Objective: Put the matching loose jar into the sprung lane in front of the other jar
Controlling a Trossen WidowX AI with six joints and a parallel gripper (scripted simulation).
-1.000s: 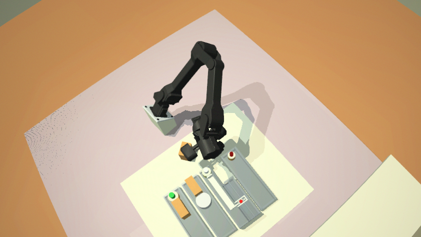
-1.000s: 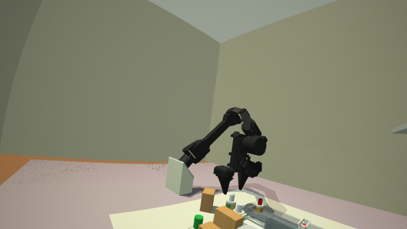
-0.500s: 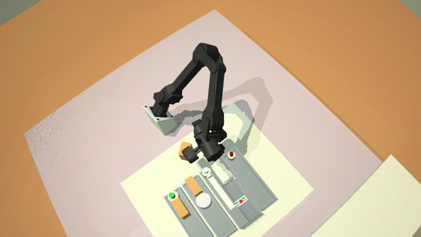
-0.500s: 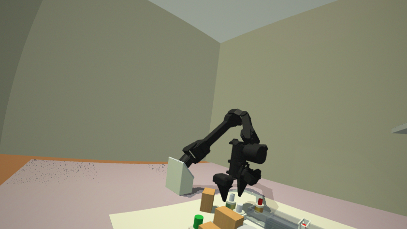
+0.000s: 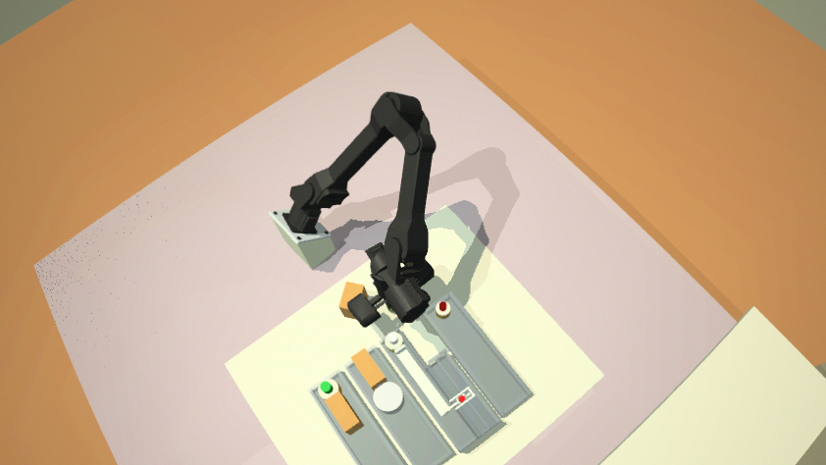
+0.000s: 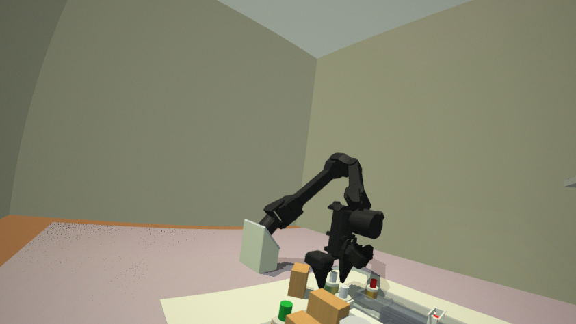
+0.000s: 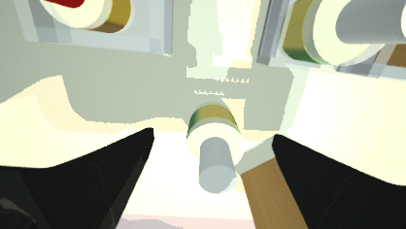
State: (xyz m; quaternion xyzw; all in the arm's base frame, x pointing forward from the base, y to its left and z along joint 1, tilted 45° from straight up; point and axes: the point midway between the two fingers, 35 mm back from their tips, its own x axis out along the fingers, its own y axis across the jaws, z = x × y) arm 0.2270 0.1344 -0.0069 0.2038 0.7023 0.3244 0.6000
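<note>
The lane lies 22 cm ahead of my gripper tip, 1 cm to the right of it and 1 cm below it. Round my gripper tip: red mark: 26 cm ahead, 4 cm above.
</note>
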